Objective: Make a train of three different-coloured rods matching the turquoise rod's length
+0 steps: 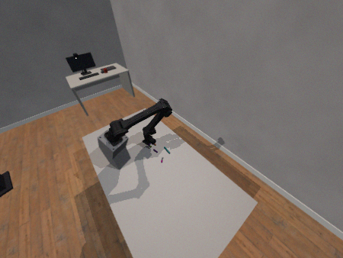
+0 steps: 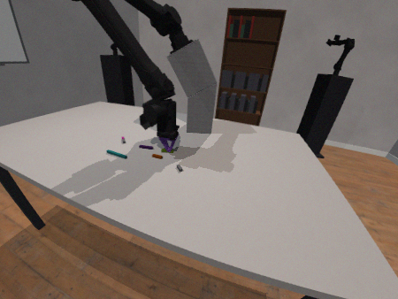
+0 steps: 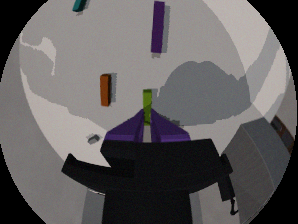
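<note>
My hand is 1 cm to the left of the lime rod and 1 cm above it. The rest, counted from my hand: purple rod 11 cm to the right, 1 cm below, 1 cm behind; turquoise rod 20 cm to the right, 7 cm ahead, 1 cm below; orange rod 5 cm ahead, 3 cm to the right, 1 cm below.
</note>
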